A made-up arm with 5 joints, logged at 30 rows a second.
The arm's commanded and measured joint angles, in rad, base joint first. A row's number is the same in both.
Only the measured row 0 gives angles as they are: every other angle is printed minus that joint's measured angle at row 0.
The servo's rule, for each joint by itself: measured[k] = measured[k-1] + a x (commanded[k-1-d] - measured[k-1]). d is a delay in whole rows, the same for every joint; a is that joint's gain. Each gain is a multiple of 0.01, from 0.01 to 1. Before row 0 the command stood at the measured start. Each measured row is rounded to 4 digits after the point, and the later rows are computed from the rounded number. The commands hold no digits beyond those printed.
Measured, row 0:
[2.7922 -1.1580 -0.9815 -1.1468 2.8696]
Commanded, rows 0 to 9:
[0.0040 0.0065 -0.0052 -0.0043 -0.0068]
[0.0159 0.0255 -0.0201 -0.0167 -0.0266]
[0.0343 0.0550 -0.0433 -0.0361 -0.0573]
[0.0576 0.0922 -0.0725 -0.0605 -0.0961]
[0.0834 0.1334 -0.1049 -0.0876 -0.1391]
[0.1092 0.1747 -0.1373 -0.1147 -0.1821]
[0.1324 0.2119 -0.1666 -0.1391 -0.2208]
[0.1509 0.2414 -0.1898 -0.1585 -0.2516]
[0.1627 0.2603 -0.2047 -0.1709 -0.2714]
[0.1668 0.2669 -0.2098 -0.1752 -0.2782]
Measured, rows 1 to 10:
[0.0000 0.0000 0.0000 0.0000 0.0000]
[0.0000 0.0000 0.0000 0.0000 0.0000]
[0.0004 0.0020 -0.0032 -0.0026 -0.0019]
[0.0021 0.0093 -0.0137 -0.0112 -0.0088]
[0.0056 0.0235 -0.0321 -0.0264 -0.0224]
[0.0113 0.0448 -0.0571 -0.0472 -0.0430]
[0.0192 0.0723 -0.0867 -0.0718 -0.0699]
[0.0291 0.1040 -0.1181 -0.0980 -0.1013]
[0.0405 0.1374 -0.1482 -0.1231 -0.1348]
[0.0526 0.1696 -0.1740 -0.1447 -0.1675]
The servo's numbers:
d 2
a 0.11 0.31 0.62 0.61 0.28

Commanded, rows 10 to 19:
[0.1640 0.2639 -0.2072 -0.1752 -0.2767]
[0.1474 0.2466 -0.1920 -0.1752 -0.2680]
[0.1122 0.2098 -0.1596 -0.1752 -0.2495]
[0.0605 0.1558 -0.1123 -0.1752 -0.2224]
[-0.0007 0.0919 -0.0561 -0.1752 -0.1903]
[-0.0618 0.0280 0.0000 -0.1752 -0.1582]
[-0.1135 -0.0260 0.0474 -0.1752 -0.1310]
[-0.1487 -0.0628 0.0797 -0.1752 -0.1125]
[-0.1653 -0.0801 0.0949 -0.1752 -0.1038]
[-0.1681 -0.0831 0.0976 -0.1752 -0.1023]
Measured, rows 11 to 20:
[0.0647 0.1977 -0.1930 -0.1607 -0.1966]
[0.0759 0.2192 -0.2034 -0.1695 -0.2194]
[0.0856 0.2331 -0.2058 -0.1730 -0.2354]
[0.0924 0.2373 -0.1972 -0.1743 -0.2445]
[0.0946 0.2288 -0.1739 -0.1748 -0.2459]
[0.0908 0.2062 -0.1357 -0.1750 -0.2393]
[0.0807 0.1708 -0.0863 -0.1751 -0.2256]
[0.0650 0.1265 -0.0328 -0.1752 -0.2067]
[0.0454 0.0792 0.0169 -0.1752 -0.1855]
[0.0240 0.0352 0.0558 -0.1752 -0.1651]

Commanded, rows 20 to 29:
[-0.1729 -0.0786 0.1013 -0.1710 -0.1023]
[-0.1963 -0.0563 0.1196 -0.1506 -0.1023]
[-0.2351 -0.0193 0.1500 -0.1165 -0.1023]
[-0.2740 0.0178 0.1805 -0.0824 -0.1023]
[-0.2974 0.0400 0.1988 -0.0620 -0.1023]
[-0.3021 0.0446 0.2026 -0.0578 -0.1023]
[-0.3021 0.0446 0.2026 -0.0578 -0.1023]
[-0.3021 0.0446 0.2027 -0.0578 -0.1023]
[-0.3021 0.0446 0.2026 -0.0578 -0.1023]
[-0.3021 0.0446 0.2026 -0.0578 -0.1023]
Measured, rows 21 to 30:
[0.0032 -0.0005 0.0800 -0.1752 -0.1479]
[-0.0156 -0.0261 0.0909 -0.1752 -0.1351]
[-0.0329 -0.0424 0.0973 -0.1726 -0.1259]
[-0.0509 -0.0467 0.1111 -0.1592 -0.1193]
[-0.0712 -0.0382 0.1352 -0.1332 -0.1145]
[-0.0935 -0.0208 0.1633 -0.1022 -0.1111]
[-0.1159 -0.0020 0.1853 -0.0777 -0.1086]
[-0.1364 0.0124 0.1960 -0.0656 -0.1068]
[-0.1546 0.0224 0.2001 -0.0608 -0.1055]
[-0.1708 0.0293 0.2017 -0.0590 -0.1046]

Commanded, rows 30 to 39:
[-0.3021 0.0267 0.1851 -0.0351 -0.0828]
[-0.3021 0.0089 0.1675 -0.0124 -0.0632]
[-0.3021 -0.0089 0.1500 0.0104 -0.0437]
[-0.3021 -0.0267 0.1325 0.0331 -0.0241]
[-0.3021 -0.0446 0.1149 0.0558 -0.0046]
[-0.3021 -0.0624 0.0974 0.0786 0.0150]
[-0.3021 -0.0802 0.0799 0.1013 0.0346]
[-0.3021 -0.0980 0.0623 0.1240 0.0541]
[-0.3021 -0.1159 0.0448 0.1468 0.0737]
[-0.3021 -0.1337 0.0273 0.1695 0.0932]
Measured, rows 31 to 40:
[-0.1852 0.0340 0.2023 -0.0583 -0.1040]
[-0.1981 0.0373 0.2025 -0.0580 -0.1035]
[-0.2095 0.0340 0.1917 -0.0440 -0.0977]
[-0.2197 0.0262 0.1767 -0.0247 -0.0880]
[-0.2288 0.0153 0.1601 -0.0033 -0.0756]
[-0.2369 0.0023 0.1430 0.0189 -0.0612]
[-0.2441 -0.0122 0.1256 0.0414 -0.0454]
[-0.2505 -0.0278 0.1081 0.0641 -0.0285]
[-0.2562 -0.0440 0.0906 0.0868 -0.0108]
[-0.2612 -0.0607 0.0731 0.1095 0.0074]

